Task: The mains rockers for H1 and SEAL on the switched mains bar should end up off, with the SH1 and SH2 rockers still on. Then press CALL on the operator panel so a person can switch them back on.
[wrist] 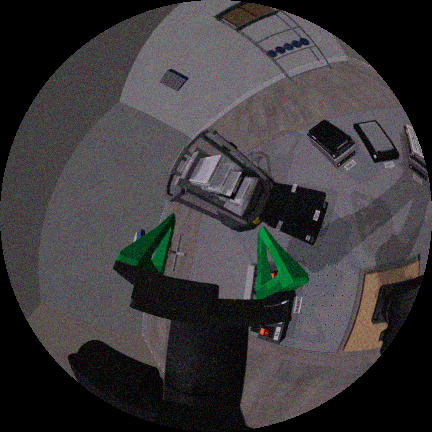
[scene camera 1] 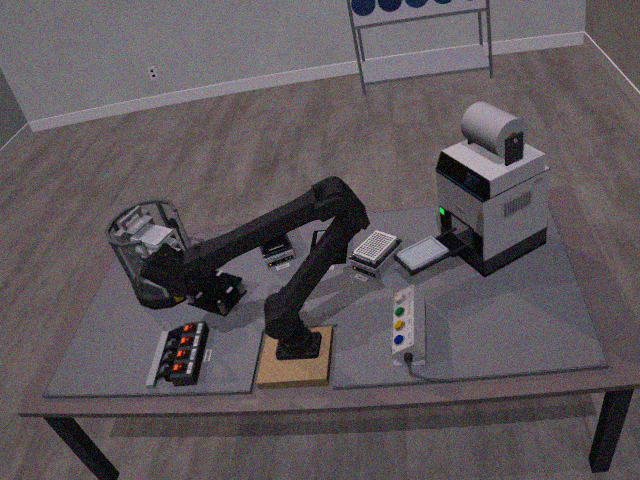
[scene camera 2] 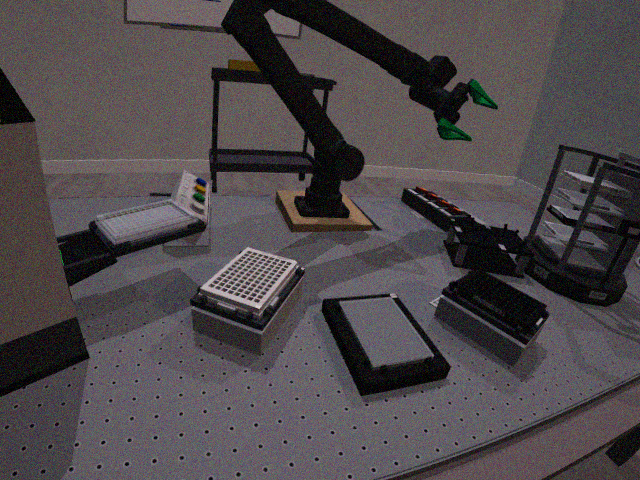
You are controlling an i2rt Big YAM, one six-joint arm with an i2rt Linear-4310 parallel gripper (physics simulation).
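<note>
The switched mains bar lies at the front left of the table in scene camera 1. Its several rockers glow orange there; their labels are too small to read. In the wrist view the gripper partly hides the bar, and one lit rocker shows below it. The operator panel stands to the right of the arm base in scene camera 1, with grey, green, yellow and blue buttons in a row; which is CALL cannot be read. My gripper is open and empty, high above the table on the bar's side.
A plate carousel and a black stand are behind the bar. Plate holders stand at the back. A large instrument with an extended tray is at the right. A cable leaves the panel.
</note>
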